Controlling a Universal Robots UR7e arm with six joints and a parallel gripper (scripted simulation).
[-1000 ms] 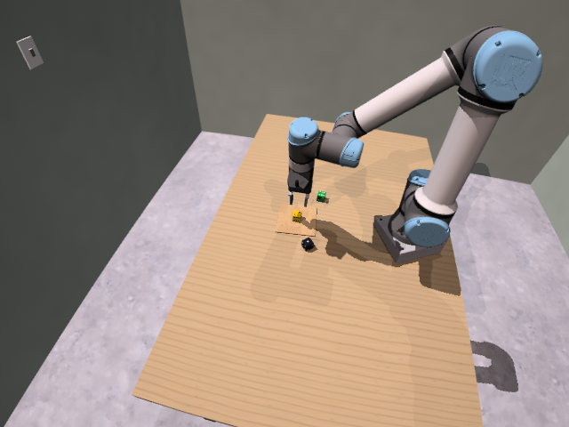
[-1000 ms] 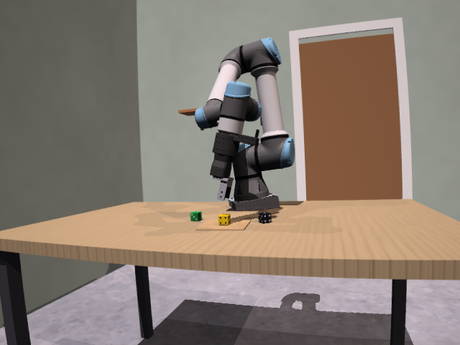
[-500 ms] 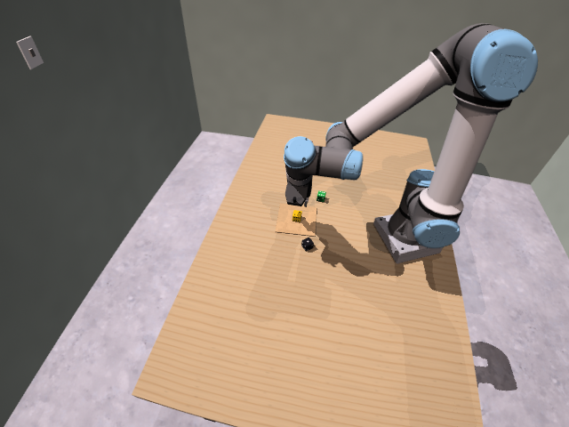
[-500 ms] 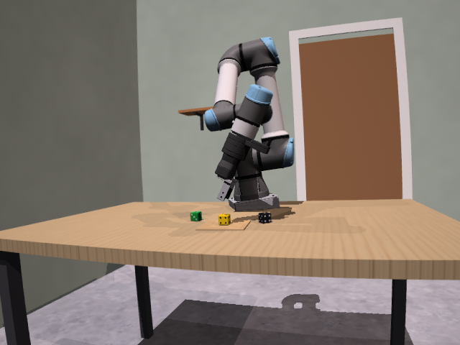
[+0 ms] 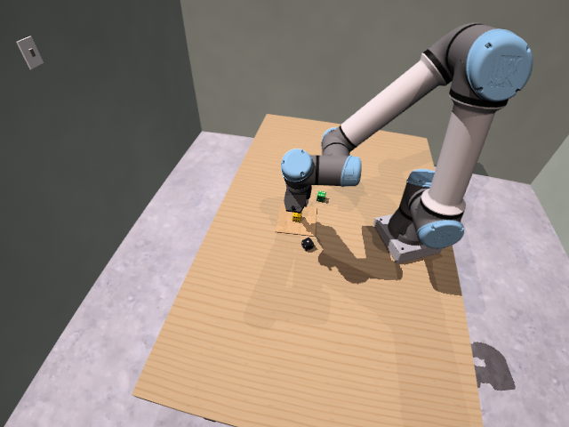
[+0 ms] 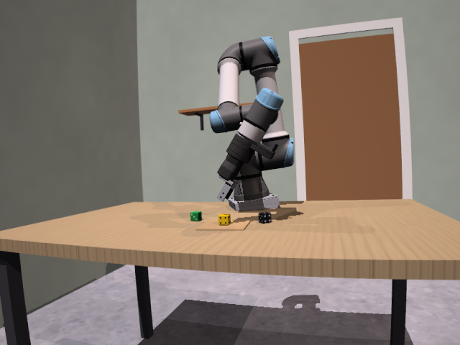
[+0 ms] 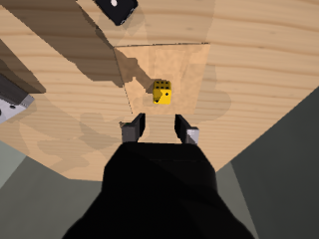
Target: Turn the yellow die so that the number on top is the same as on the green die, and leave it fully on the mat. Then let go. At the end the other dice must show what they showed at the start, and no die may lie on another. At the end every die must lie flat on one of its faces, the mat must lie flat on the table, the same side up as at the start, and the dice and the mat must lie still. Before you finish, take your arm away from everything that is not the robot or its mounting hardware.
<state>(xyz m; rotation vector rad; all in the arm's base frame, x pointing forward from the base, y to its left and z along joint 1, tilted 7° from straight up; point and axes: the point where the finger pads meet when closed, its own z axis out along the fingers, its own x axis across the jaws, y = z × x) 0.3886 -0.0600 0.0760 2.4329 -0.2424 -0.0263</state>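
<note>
Right now my hand is 10 mm to the left of the yellow die and 80 mm above it. The rest, counted from my hand: tan mat 10 mm to the right, 100 mm below; green die 100 mm behind, 110 mm to the right, 80 mm below; black die 30 mm behind, 120 mm to the left, 80 mm below.
</note>
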